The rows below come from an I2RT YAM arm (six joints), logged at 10 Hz.
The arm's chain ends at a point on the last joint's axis. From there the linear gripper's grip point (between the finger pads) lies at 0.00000 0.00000 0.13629 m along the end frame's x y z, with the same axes.
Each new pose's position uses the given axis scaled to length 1; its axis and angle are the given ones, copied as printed.
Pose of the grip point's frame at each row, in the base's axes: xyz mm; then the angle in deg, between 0 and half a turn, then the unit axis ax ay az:
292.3 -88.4 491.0 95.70 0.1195 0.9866 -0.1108
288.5 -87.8 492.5 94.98 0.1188 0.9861 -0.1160
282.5 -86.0 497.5 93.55 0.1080 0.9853 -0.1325
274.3 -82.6 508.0 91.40 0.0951 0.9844 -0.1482
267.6 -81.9 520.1 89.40 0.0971 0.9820 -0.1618
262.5 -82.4 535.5 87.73 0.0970 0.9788 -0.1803
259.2 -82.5 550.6 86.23 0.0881 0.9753 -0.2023
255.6 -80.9 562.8 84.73 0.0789 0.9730 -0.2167
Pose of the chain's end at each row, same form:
160.5 -55.8 502.7 95.70 0.1195 0.9866 -0.1108
156.7 -54.7 502.3 94.98 0.1188 0.9861 -0.1160
150.5 -52.4 503.4 93.55 0.1080 0.9853 -0.1325
142.1 -49.3 508.3 91.40 0.0951 0.9844 -0.1482
135.9 -47.2 515.1 89.40 0.0971 0.9820 -0.1618
131.5 -46.1 525.8 87.73 0.0970 0.9788 -0.1803
128.8 -45.4 536.4 86.23 0.0881 0.9753 -0.2023
125.7 -44.1 544.5 84.73 0.0789 0.9730 -0.2167

